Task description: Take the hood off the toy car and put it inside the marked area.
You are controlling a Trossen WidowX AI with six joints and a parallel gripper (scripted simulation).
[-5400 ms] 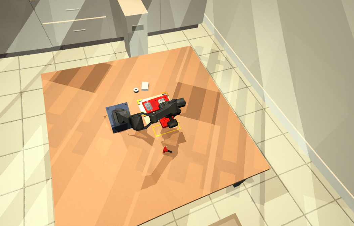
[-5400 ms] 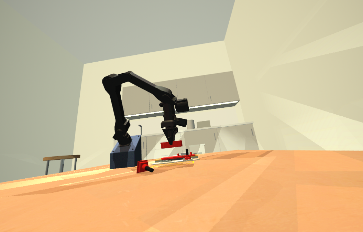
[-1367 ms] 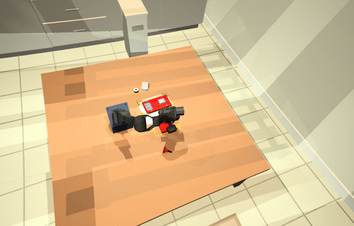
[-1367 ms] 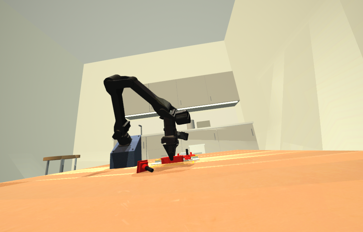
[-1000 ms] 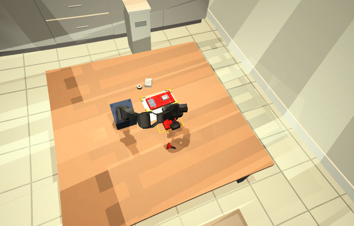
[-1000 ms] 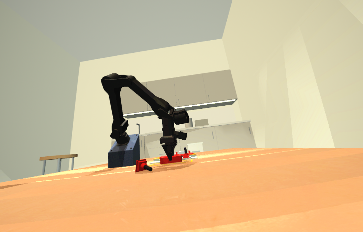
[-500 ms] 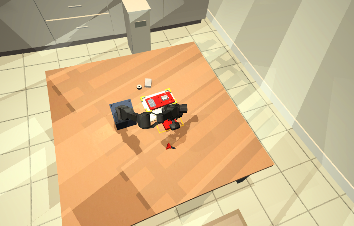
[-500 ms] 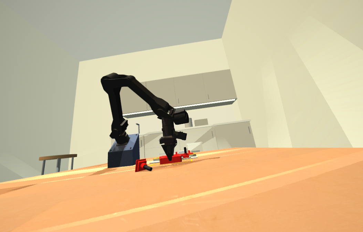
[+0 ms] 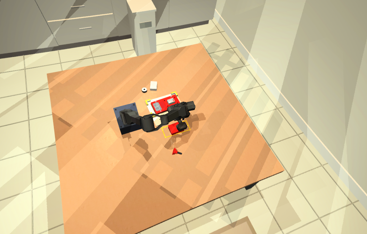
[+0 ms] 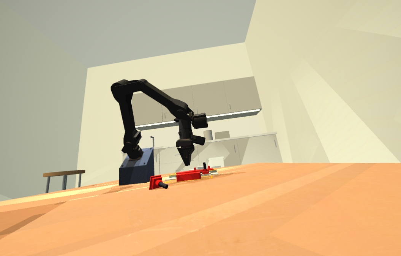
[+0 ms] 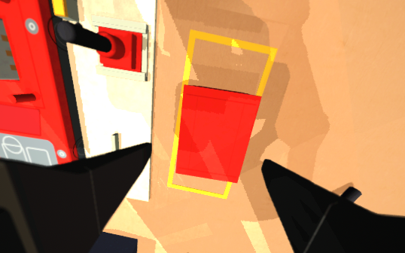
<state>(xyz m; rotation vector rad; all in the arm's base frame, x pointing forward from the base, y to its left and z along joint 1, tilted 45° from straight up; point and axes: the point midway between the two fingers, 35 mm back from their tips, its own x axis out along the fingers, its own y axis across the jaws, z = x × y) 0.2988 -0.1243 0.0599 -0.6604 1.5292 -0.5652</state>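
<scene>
Right now my gripper tip is 40 mm above the red hood and 10 mm to the left of it. From my gripper tip the other things lie so: white wheel: 390 mm to the left, 110 mm behind, 50 mm below.
</scene>
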